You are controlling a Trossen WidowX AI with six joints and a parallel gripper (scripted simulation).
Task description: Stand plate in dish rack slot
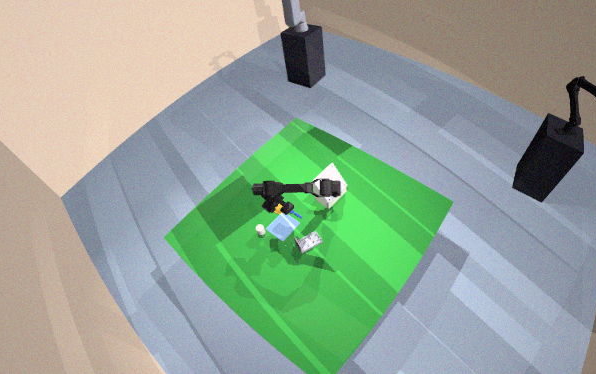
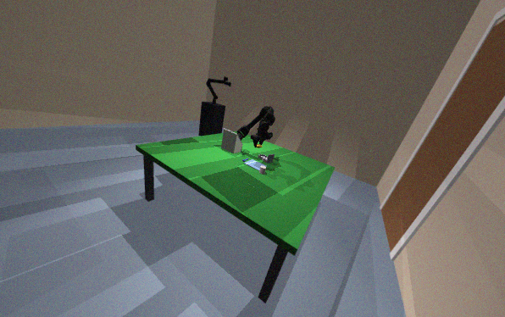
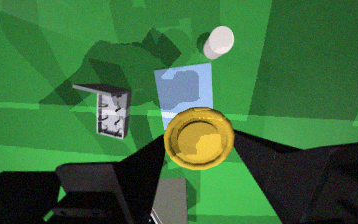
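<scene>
Right now the grey dish rack is 20 mm ahead of my gripper tip, 190 mm to the left of it and 130 mm below it. From my gripper tip the other things lie so: blue spoon (90 mm behind, 10 mm to the left, 150 mm below); then pale blue square mat (20 mm ahead, 150 mm below); then yellow plate (10 mm above).
</scene>
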